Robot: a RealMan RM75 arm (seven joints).
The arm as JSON. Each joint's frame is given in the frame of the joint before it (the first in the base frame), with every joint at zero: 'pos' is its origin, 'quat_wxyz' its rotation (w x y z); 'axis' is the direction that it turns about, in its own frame. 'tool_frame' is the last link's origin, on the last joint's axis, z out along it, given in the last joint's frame.
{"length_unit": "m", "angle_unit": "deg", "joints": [
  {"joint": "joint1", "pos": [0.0, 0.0, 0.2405], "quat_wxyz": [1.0, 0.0, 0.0, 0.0], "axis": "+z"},
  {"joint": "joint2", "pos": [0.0, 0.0, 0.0], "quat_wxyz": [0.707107, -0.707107, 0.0, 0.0], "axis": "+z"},
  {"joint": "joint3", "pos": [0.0, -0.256, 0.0], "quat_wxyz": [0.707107, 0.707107, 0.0, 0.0], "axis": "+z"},
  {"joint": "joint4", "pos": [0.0, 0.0, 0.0], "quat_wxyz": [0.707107, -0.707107, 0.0, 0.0], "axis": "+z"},
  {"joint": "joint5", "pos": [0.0, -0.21, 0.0], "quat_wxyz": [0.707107, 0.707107, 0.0, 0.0], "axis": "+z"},
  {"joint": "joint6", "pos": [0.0, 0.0, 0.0], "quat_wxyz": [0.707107, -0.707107, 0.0, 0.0], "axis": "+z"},
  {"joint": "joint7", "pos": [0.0, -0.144, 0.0], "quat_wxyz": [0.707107, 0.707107, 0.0, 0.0], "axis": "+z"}
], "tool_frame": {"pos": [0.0, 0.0, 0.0], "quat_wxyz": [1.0, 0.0, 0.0, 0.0]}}
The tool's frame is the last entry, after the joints.
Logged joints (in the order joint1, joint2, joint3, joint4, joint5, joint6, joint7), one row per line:
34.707, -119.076, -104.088, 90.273, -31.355, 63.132, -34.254
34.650, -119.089, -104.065, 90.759, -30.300, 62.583, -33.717
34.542, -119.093, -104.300, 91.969, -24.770, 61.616, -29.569
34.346, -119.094, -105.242, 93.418, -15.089, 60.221, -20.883
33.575, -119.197, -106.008, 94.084, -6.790, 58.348, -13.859
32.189, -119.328, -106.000, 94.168, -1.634, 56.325, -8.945
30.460, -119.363, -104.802, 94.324, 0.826, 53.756, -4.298
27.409, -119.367, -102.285, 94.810, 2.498, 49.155, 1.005
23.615, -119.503, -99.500, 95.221, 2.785, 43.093, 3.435
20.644, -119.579, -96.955, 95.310, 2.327, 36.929, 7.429
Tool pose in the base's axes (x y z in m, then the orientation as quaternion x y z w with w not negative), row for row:
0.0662, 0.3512, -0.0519, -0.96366, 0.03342, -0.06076, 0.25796
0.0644, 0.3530, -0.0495, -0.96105, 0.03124, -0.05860, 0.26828
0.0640, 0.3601, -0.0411, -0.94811, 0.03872, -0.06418, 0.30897
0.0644, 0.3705, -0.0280, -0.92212, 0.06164, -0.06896, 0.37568
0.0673, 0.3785, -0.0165, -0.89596, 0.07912, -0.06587, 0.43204
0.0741, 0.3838, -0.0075, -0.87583, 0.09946, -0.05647, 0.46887
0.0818, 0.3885, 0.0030, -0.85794, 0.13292, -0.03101, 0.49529
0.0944, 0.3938, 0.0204, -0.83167, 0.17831, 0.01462, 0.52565
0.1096, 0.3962, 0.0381, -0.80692, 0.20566, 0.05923, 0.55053
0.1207, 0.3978, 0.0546, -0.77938, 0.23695, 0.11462, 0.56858
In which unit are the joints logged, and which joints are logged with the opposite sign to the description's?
The joints are logged in degrees. Opposite sign: joint2, joint4, joint5.
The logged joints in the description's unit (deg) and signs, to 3 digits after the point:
34.707, 119.076, -104.088, -90.273, 31.355, 63.132, -34.254
34.650, 119.089, -104.065, -90.759, 30.300, 62.583, -33.717
34.542, 119.093, -104.300, -91.969, 24.770, 61.616, -29.569
34.346, 119.094, -105.242, -93.418, 15.089, 60.221, -20.883
33.575, 119.197, -106.008, -94.084, 6.790, 58.348, -13.859
32.189, 119.328, -106.000, -94.168, 1.634, 56.325, -8.945
30.460, 119.363, -104.802, -94.324, -0.826, 53.756, -4.298
27.409, 119.367, -102.285, -94.810, -2.498, 49.155, 1.005
23.615, 119.503, -99.500, -95.221, -2.785, 43.093, 3.435
20.644, 119.579, -96.955, -95.310, -2.327, 36.929, 7.429

